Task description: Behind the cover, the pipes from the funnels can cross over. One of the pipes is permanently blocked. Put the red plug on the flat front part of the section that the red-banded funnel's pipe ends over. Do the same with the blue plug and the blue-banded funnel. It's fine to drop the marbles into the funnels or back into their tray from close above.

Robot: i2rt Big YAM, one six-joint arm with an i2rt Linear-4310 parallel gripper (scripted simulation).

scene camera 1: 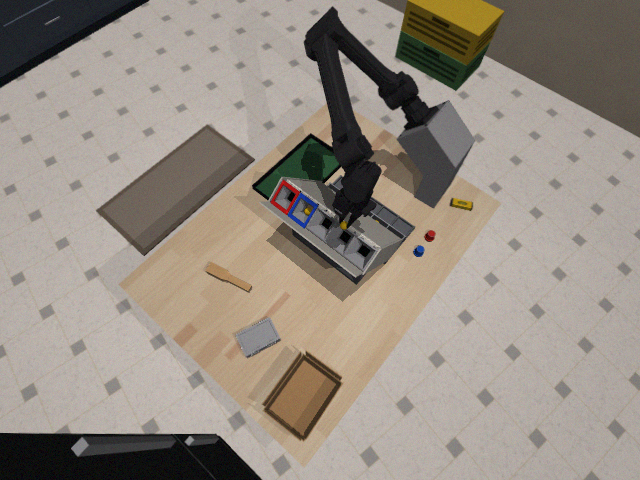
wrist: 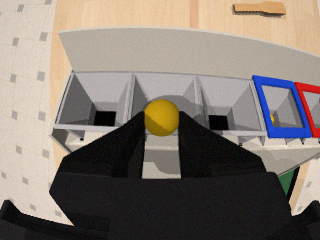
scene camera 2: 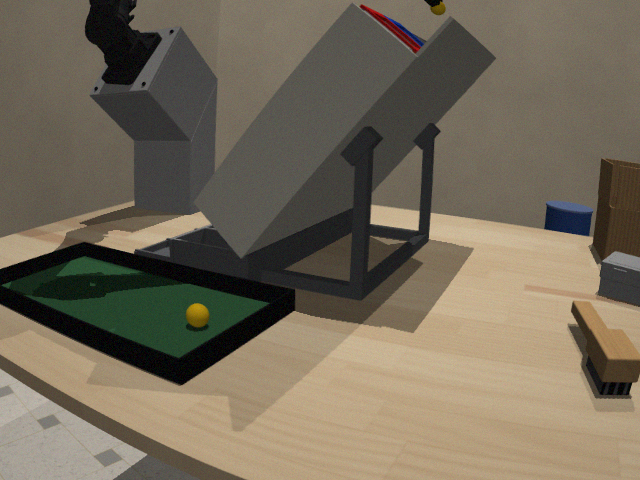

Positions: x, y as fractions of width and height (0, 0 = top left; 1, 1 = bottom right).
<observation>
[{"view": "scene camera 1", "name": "green marble tray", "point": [0.49, 0.33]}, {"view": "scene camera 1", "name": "cardboard box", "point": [0.46, 0.84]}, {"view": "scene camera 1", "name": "grey box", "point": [0.41, 0.70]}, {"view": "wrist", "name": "my gripper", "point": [0.50, 0.50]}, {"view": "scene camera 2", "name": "green marble tray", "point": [0.21, 0.62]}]
</observation>
